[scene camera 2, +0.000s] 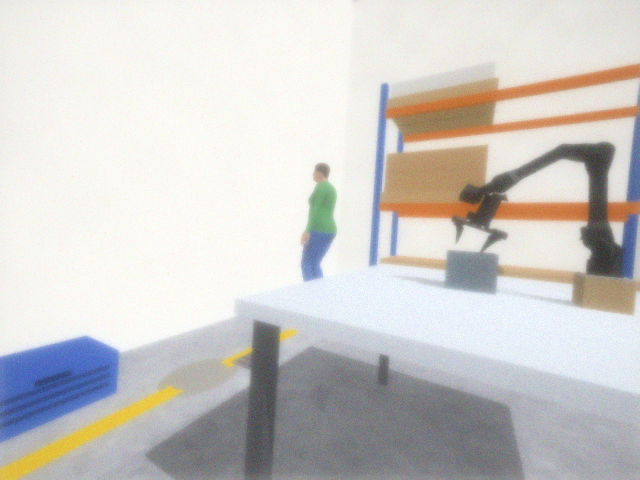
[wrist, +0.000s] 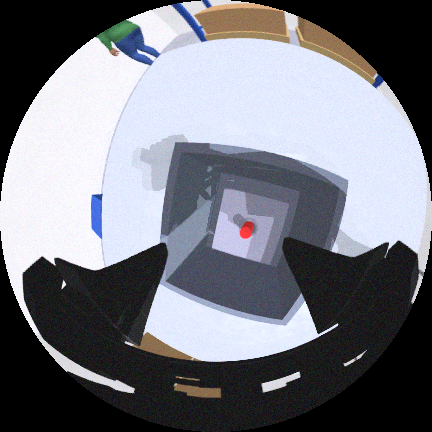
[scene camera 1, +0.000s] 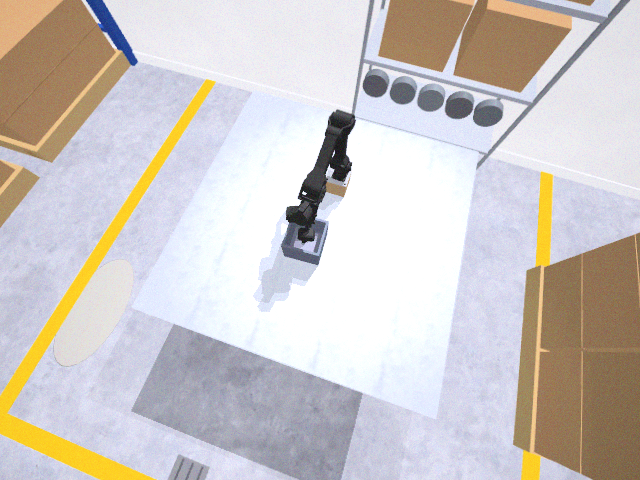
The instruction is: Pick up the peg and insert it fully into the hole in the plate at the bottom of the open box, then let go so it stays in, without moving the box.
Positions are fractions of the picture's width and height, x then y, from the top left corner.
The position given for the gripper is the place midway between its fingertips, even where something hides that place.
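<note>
The wrist view shows the gripper (wrist: 0.52, 0.57) together with a pale plate (wrist: 0.62, 0.50). A grey box (scene camera 2: 0.75, 0.57) is visible too, and scene camera 2 does not show the pale plate, which is hidden by the grey box.
</note>
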